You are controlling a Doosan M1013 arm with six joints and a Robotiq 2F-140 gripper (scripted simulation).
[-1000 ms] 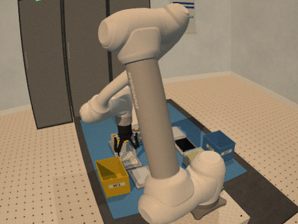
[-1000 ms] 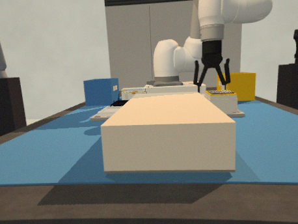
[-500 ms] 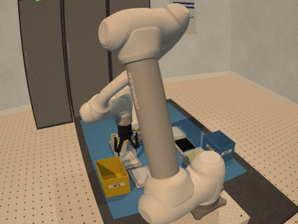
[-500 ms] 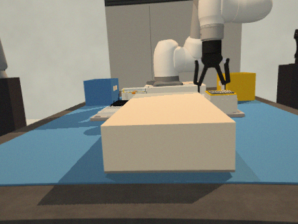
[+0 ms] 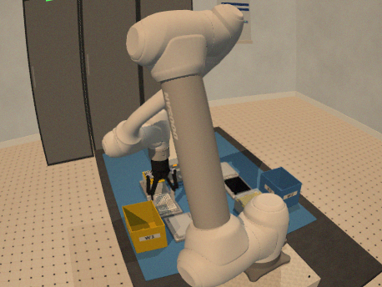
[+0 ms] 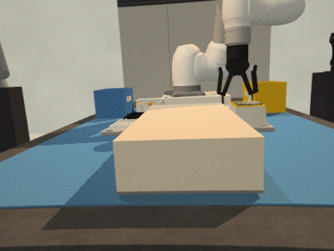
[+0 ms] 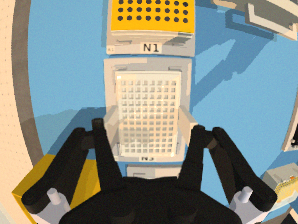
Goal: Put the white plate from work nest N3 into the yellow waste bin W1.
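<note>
The white plate is 2 cm below my hand. Also, from my hand: yellow bin W1: 17 cm behind, 16 cm to the left, 1 cm below; flat tray: 18 cm behind, 3 cm below, 1 cm to the right; yellow well plate: 16 cm ahead, 2 cm to the right, 1 cm above.
</note>
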